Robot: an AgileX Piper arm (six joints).
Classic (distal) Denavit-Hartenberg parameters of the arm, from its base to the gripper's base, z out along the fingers. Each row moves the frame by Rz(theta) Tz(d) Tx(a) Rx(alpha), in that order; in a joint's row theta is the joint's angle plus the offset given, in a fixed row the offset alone. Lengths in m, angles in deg.
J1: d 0.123  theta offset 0  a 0  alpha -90
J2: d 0  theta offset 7.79  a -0.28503  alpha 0
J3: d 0  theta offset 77.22  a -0.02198  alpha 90
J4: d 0.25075  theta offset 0  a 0  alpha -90
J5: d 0  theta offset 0  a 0  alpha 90
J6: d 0.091  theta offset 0  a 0  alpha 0
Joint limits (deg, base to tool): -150..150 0..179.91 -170..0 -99.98..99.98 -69.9..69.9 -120..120
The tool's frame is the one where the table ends.
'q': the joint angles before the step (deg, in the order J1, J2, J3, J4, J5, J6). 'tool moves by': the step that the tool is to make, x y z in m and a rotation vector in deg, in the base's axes. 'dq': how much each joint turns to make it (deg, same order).
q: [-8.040 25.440 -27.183 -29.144 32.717 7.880]
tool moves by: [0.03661 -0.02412 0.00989 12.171 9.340 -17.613]
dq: [-4.009 16.311 -9.194 -3.189 10.963 16.169]
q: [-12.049 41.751 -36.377 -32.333 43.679 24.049]
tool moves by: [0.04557 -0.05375 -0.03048 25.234 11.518 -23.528]
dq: [-17.642 22.796 -9.489 18.991 7.383 1.344]
